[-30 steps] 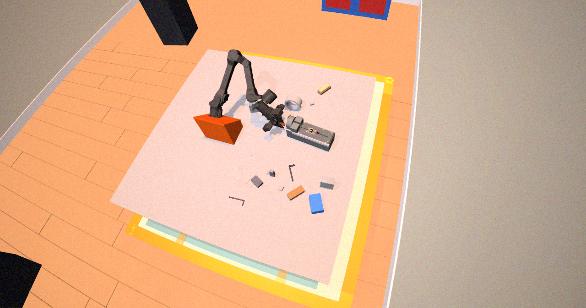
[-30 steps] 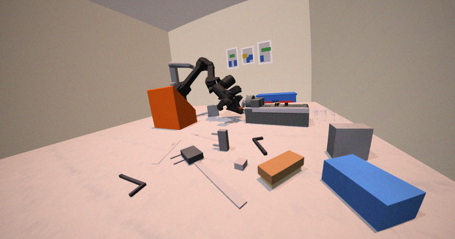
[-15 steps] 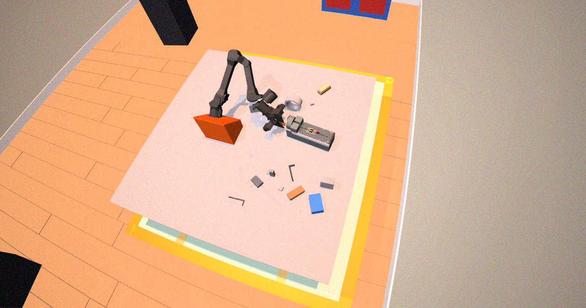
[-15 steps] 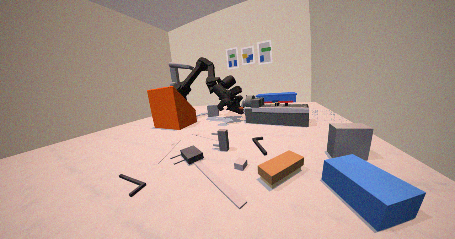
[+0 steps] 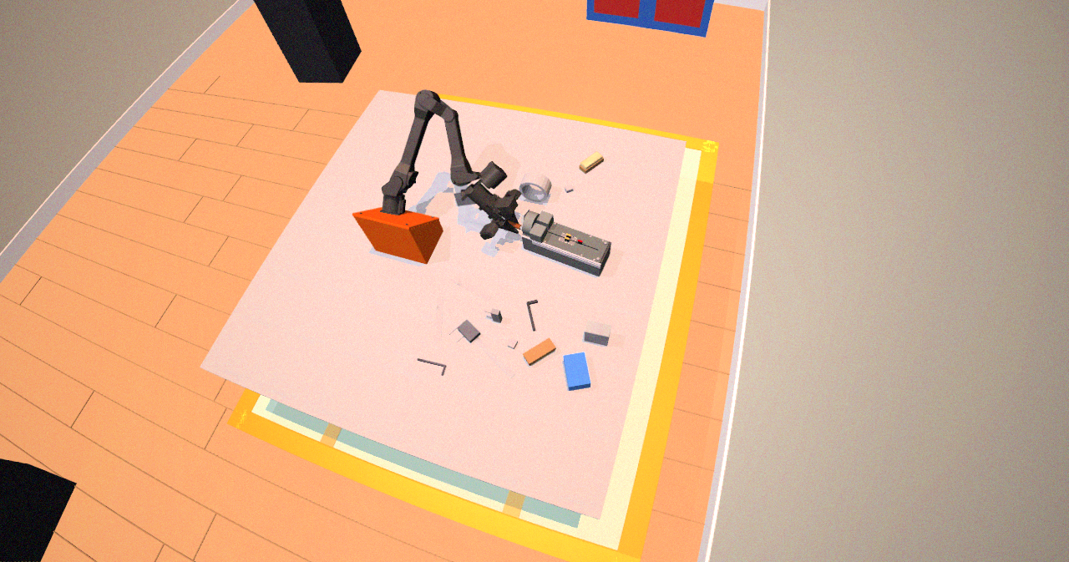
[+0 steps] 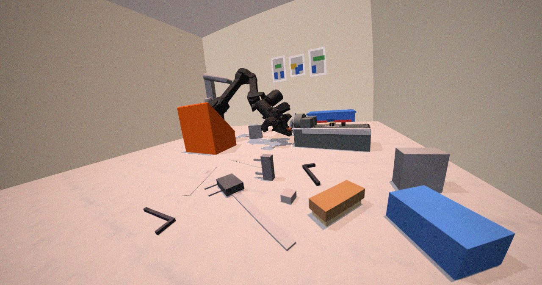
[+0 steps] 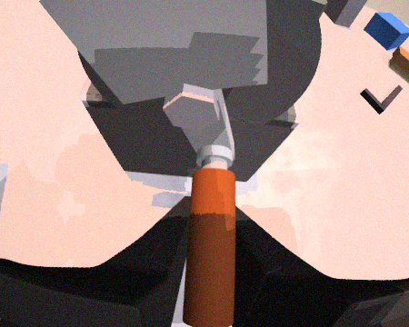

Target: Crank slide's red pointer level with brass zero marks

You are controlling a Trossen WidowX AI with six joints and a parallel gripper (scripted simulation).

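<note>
Right now the crank handle is 2 cm behind my gripper tip, 1 cm to the left of it and 2 cm above it. Also, from my gripper tip: red pointer 20 cm ahead, 5 cm to the right, 5 cm above; then blue block 24 cm ahead, 42 cm to the right, 2 cm below.
</note>
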